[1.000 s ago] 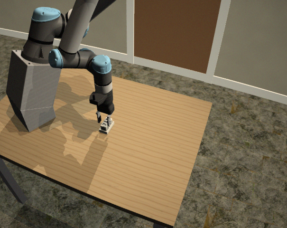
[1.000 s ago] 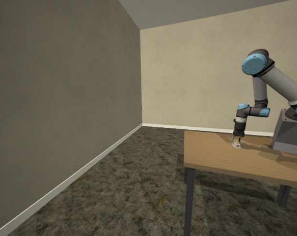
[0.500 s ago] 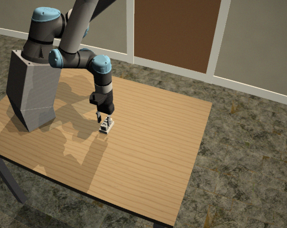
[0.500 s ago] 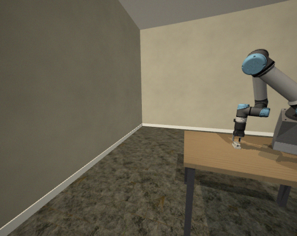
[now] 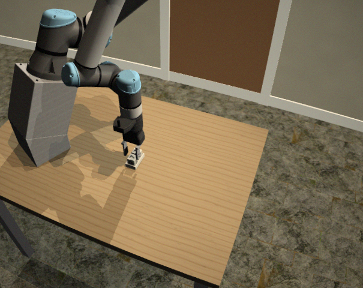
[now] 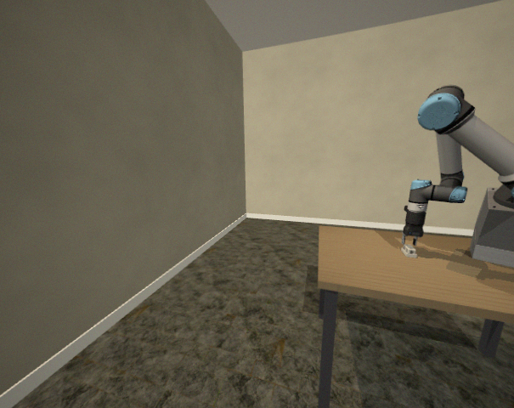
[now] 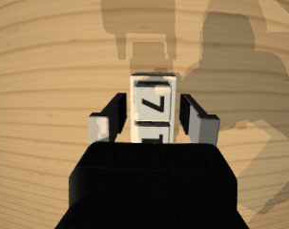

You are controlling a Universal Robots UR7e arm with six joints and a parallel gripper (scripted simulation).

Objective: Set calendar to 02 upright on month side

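The digit cube is 40 mm below my hand. Also, from my hand: calendar tray: 60 mm below, 20 mm to the left.
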